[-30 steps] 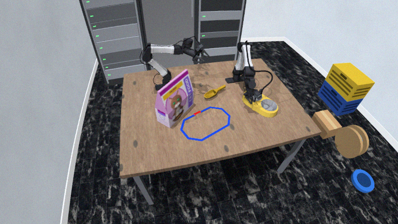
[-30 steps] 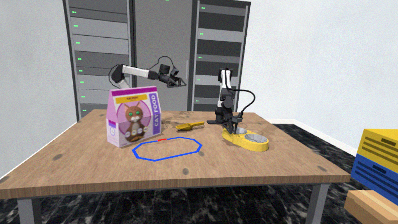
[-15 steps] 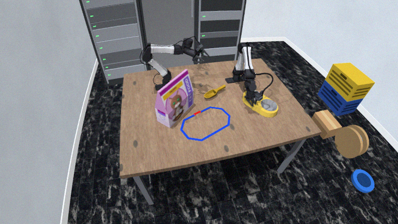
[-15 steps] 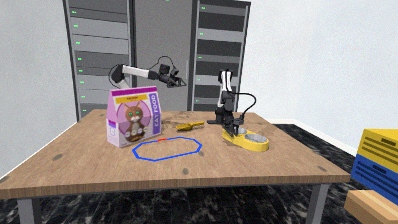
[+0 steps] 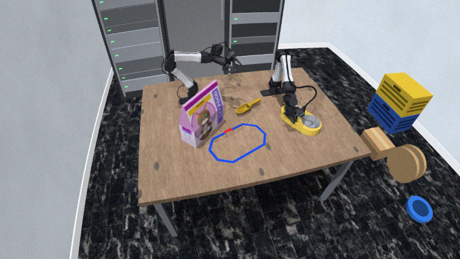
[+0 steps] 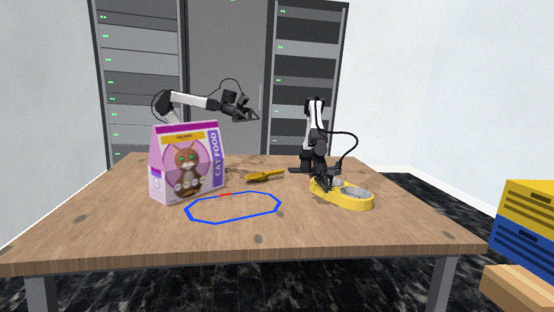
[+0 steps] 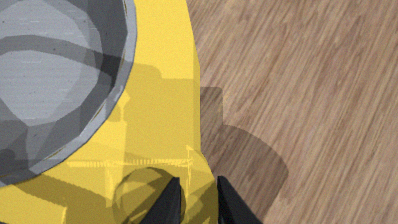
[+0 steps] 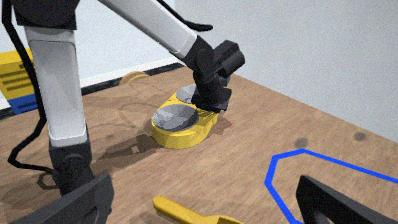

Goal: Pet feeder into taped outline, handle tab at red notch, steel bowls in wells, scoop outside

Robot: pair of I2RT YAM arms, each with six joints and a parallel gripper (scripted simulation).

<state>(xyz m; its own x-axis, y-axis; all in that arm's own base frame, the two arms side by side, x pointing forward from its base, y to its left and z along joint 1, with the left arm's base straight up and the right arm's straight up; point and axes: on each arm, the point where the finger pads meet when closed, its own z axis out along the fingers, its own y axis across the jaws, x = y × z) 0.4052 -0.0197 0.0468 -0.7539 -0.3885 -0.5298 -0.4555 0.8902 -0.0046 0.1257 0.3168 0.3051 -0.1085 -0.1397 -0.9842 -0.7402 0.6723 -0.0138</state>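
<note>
Right now the yellow pet feeder is 70 mm to the left of my left hand, 40 mm behind it and 30 mm below it. Round my left hand: blue taped outline: 410 mm to the right, 70 mm ahead, 50 mm below; pink cat food bag: 610 mm to the right, 100 mm above, 70 mm behind; yellow scoop: 280 mm to the right, 220 mm behind, 30 mm below.
</note>
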